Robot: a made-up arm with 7 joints. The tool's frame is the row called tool. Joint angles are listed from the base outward.
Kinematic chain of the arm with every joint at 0, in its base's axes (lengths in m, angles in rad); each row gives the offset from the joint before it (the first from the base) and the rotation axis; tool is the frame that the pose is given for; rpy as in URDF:
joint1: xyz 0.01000 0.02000 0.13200 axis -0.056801 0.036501 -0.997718
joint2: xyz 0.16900 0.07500 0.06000 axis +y
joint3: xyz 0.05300 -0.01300 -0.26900 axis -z
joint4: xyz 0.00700 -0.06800 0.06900 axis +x
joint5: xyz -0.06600 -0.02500 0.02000 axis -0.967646 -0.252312 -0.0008
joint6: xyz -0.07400 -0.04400 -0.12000 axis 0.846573 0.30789 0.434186
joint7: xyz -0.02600 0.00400 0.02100 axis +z
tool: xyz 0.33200 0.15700 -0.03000 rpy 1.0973 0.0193 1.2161
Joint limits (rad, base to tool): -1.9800..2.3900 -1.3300..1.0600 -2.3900..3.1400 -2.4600..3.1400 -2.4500..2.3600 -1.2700..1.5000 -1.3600..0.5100
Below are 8 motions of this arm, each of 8 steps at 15 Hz.
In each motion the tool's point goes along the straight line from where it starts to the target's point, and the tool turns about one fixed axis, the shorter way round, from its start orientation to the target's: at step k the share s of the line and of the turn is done. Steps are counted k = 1, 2, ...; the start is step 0. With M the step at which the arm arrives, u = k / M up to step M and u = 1 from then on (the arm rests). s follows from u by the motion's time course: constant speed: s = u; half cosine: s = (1 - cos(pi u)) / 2; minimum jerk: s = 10 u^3 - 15 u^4 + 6 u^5.
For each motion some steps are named. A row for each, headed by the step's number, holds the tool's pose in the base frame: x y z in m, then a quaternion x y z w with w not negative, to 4 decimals.
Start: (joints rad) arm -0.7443 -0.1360 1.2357 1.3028 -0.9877 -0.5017 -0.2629
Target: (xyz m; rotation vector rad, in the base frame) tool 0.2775 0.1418 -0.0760 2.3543 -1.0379 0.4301
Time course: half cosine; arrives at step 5
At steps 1, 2, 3, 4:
1: 0.3299 0.2022 0.0342 0.8840 -0.3181 0.3264 0.1043
2: 0.3154 0.1855 0.0038 0.8854 -0.3383 0.2816 0.1493
3: 0.2975 0.1649 -0.0339 0.8818 -0.3612 0.2246 0.2039
4: 0.2830 0.1482 -0.0644 0.8745 -0.3779 0.1773 0.2471

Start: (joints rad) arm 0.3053 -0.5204 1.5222 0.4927 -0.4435 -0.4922 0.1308
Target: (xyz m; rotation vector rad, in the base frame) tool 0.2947 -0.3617 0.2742 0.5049 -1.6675 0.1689
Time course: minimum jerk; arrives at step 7
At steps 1, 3, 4, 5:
1: 0.3756 -0.2120 0.0631 0.4540 -0.5588 0.0006 0.6940
3: 0.3470 -0.2648 0.1376 0.3757 -0.6265 0.0269 0.6824
4: 0.3252 -0.3053 0.1947 0.3126 -0.6735 0.0468 0.6682
5: 0.3067 -0.3395 0.2429 0.2577 -0.7097 0.0635 0.6526

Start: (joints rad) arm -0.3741 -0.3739 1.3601 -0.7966 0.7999 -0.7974 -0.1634
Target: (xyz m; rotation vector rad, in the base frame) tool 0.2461 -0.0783 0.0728 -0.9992 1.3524 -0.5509
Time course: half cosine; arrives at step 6
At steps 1, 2, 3, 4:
1: 0.2612 -0.0615 0.0992 -0.2798 0.3900 -0.3419 0.8079
2: 0.2582 -0.0648 0.0940 -0.3135 0.4335 -0.3247 0.7800
3: 0.2542 -0.0693 0.0869 -0.3575 0.4900 -0.2990 0.7367
4: 0.2501 -0.0738 0.0799 -0.3987 0.5428 -0.2710 0.6877

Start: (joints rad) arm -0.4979 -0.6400 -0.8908 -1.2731 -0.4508 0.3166 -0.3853
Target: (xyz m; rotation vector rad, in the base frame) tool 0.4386 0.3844 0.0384 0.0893 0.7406 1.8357
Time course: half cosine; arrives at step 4
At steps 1, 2, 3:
1: 0.4778 0.3871 0.1253 -0.1217 0.2073 0.7450 0.6222
2: 0.4616 0.3860 0.0893 -0.0559 0.2523 0.7614 0.5946
3: 0.4453 0.3849 0.0533 0.0103 0.2954 0.7721 0.5626

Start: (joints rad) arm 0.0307 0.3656 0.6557 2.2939 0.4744 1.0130 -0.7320
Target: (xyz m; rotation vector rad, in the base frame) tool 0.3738 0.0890 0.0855 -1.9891 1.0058 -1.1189
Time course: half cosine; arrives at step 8
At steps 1, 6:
1: 0.3968 0.0439 -0.0198 -0.8170 0.4514 -0.3454 0.0970
6: 0.3773 0.0821 0.0695 -0.7686 0.3946 -0.4148 0.2855

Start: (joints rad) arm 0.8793 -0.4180 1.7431 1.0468 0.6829 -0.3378 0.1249
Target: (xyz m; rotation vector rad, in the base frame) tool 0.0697 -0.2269 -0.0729 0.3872 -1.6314 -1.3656
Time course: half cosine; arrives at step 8
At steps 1, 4, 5, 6, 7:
1: 0.0963 -0.3237 -0.0374 0.2211 -0.5346 -0.4873 0.6541
4: 0.0835 -0.2772 -0.0545 0.1923 -0.6022 -0.5249 0.5700
5: 0.0782 -0.2580 -0.0615 0.1795 -0.6277 -0.5383 0.5329
6: 0.0737 -0.2416 -0.0675 0.1683 -0.6482 -0.5487 0.5003
7: 0.0708 -0.2307 -0.0715 0.1607 -0.6613 -0.5552 0.4781

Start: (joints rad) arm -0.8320 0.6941 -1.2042 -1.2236 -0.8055 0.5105 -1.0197
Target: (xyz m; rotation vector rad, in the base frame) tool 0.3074 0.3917 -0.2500 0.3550 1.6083 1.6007
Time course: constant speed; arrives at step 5
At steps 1, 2, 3, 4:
1: 0.1747 0.2870 -0.3045 0.1542 0.7601 0.5438 0.3206
2: 0.2079 0.3131 -0.2908 0.1513 0.7318 0.5685 0.3440
3: 0.2411 0.3393 -0.2772 0.1482 0.7021 0.5921 0.3668
4: 0.2742 0.3655 -0.2636 0.1447 0.6711 0.6145 0.3888

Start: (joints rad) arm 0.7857 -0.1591 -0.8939 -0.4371 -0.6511 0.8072 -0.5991
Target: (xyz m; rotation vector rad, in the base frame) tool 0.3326 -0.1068 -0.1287 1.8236 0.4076 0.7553
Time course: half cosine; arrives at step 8
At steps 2, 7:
2: 0.3832 -0.1197 -0.1763 0.7504 0.2785 0.3488 0.4876
7: 0.3349 -0.1074 -0.1308 0.7647 0.1759 0.3184 0.5319

